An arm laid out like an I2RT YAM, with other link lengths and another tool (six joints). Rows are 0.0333 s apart.
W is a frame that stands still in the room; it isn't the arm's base.
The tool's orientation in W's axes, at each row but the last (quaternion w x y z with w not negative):
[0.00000 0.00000 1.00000 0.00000]
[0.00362 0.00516 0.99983 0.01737]
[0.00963 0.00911 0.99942 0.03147]
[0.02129 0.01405 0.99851 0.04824]
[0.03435 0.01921 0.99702 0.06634]
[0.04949 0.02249 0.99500 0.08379]
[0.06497 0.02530 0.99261 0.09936]
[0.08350 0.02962 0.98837 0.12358]
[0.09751 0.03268 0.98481 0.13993]
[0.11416 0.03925 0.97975 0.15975]
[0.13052 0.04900 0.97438 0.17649]
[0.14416 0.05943 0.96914 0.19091]
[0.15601 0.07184 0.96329 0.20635]
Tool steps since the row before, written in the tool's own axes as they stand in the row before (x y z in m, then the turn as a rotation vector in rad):
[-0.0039 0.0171 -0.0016 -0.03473 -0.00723 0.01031]
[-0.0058 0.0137 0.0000 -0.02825 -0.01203 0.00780]
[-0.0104 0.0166 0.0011 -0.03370 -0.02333 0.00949]
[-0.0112 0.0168 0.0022 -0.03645 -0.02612 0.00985]
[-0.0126 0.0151 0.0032 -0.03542 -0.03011 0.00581]
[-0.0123 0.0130 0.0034 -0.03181 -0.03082 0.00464]
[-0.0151 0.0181 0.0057 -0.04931 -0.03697 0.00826]
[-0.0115 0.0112 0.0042 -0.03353 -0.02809 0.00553]
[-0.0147 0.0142 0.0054 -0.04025 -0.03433 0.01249]
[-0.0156 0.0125 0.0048 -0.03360 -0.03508 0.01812]
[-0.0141 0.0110 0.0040 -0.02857 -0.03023 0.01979]
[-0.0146 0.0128 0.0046 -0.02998 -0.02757 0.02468]
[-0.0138 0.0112 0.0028 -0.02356 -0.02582 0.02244]
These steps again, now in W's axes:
[0.0039 0.0171 0.0016 0.03473 -0.00723 -0.01031]
[0.0059 0.0136 0.0005 0.02818 -0.01205 -0.00801]
[0.0107 0.0164 0.0001 0.03347 -0.02332 -0.01031]
[0.0117 0.0166 -0.0001 0.03616 -0.02614 -0.01083]
[0.0133 0.0148 -0.0003 0.03471 -0.03058 -0.00743]
[0.0130 0.0127 0.0000 0.03097 -0.03128 -0.00675]
[0.0164 0.0179 0.0000 0.04856 -0.03770 -0.00933]
[0.0125 0.0109 0.0006 0.03289 -0.02851 -0.00700]
[0.0160 0.0137 0.0016 0.04064 -0.03324 -0.01408]
[0.0168 0.0115 0.0029 0.03548 -0.03148 -0.02092]
[0.0152 0.0096 0.0037 0.03134 -0.02569 -0.02189]
[0.0160 0.0109 0.0046 0.03432 -0.02176 -0.02483]
[0.0147 0.0084 0.0060 0.02767 -0.01971 -0.02390]

